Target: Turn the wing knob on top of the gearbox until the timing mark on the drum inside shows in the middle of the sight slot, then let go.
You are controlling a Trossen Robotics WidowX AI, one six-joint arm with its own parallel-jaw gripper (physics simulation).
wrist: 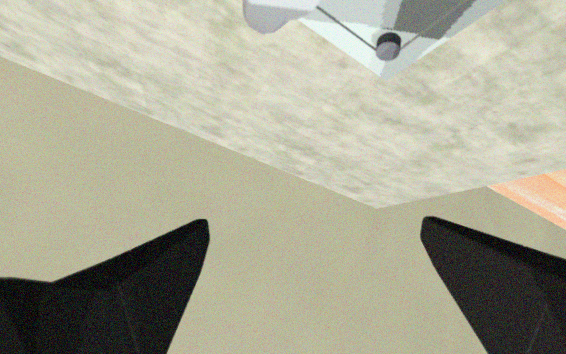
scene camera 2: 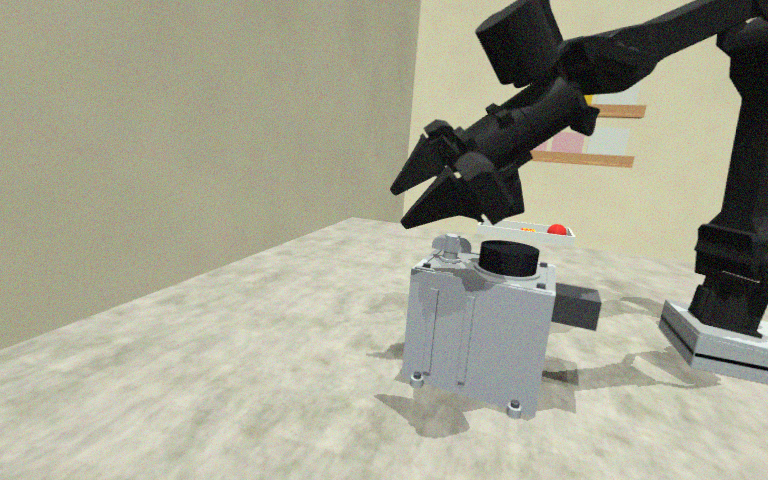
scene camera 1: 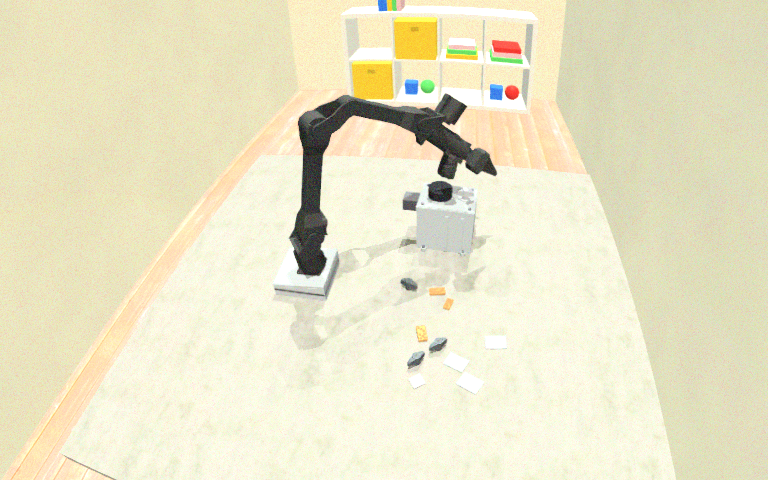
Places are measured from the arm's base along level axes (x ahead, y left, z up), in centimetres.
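Pixels of known places: gripper, fingertip midpoint: [wrist: 314, 228] [scene camera 2: 396, 207] [scene camera 1: 488, 170]; arm's base at its link origin: [scene camera 2: 722, 322] [scene camera 1: 312, 266].
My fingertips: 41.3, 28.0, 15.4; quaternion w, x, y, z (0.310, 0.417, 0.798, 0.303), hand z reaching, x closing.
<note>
Ahead of a thing's pixels: the offset from my fingertips to its top centre, as dx, dy, dz. "*": to the spot under its first point. Level surfaces: height alone.
The light grey gearbox {-12.4, -5.2, -3.0} [scene camera 1: 445, 230] [scene camera 2: 475, 345] [wrist: 365, 15] stands upright on the mat. Its grey wing knob {-5.6, -5.3, -3.4} [scene camera 1: 465, 195] [scene camera 2: 451, 246] sits on top, beside a round black cap {* -12.1, -7.1, -3.7} [scene camera 1: 440, 191] [scene camera 2: 508, 258]; part of the knob [wrist: 280, 14] shows at the top edge of the wrist view. A dark block {* -20.0, -7.0, -7.6} [scene camera 1: 410, 200] [scene camera 2: 576, 306] sticks out of the gearbox's side. My gripper [scene camera 1: 495, 171] [scene camera 2: 398, 209] [wrist: 314, 228] is open and empty, with its fingertips above and outward of the knob, clear of it. The sight slot and timing mark cannot be made out.
Orange pieces {-9.8, -26.8, -19.6} [scene camera 1: 436, 291], dark stones {-7.1, -43.7, -17.4} [scene camera 1: 437, 344] and white squares {+1.1, -51.9, -19.9} [scene camera 1: 470, 383] lie on the mat {dz -20.2} [scene camera 1: 226, 396]. A low white tray [scene camera 2: 569, 237] with a red ball [scene camera 2: 556, 229] shows behind the gearbox in the second scene view. A white shelf unit [scene camera 1: 438, 14] stands behind.
</note>
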